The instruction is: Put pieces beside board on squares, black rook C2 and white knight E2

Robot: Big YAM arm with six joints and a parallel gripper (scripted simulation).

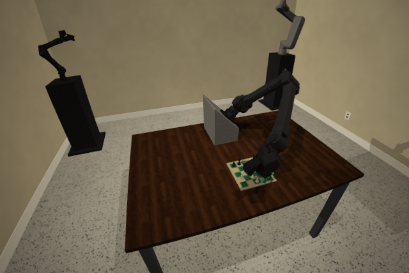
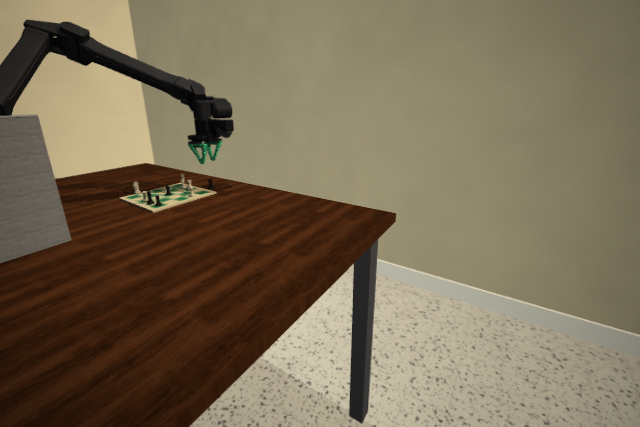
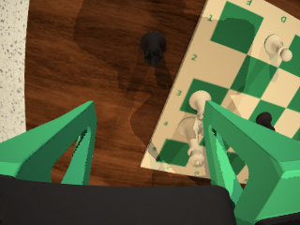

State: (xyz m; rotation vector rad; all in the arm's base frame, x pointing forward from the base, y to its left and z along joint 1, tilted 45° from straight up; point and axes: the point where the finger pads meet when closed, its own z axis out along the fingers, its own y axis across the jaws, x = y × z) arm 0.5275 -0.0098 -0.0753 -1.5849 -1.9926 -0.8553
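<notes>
The black rook is 90 mm below my hand. Also, from my hand: green-and-cream chessboard 140 mm behind, 40 mm to the left, 100 mm below; then white knight 170 mm behind, 180 mm to the left, 90 mm below.
</notes>
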